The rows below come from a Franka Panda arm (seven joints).
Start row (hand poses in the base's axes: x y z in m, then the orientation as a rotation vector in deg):
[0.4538 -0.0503 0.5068 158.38 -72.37 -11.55]
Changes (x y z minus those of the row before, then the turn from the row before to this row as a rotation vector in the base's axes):
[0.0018 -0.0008 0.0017 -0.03 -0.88 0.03]
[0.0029 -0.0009 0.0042 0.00 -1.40 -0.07]
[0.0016 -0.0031 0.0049 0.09 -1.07 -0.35]
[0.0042 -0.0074 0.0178 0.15 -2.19 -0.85]
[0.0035 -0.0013 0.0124 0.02 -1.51 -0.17]
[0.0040 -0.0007 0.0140 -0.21 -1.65 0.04]
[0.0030 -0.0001 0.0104 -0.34 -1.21 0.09]
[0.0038 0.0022 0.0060 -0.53 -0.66 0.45]
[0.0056 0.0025 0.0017 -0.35 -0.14 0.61]
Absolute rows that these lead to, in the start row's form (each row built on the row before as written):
[0.4556 -0.0511 0.5085 158.76 -72.52 -10.33]
[0.4585 -0.0520 0.5127 159.33 -72.94 -8.42]
[0.4601 -0.0551 0.5176 159.65 -73.70 -7.03]
[0.4643 -0.0625 0.5354 160.15 -75.42 -4.14]
[0.4678 -0.0638 0.5478 160.66 -75.98 -2.06]
[0.4718 -0.0645 0.5618 161.15 -76.18 0.40]
[0.4748 -0.0646 0.5722 161.37 -76.16 2.33]
[0.4786 -0.0624 0.5782 161.47 -75.45 3.62]
[0.4842 -0.0599 0.5799 161.64 -74.48 4.06]

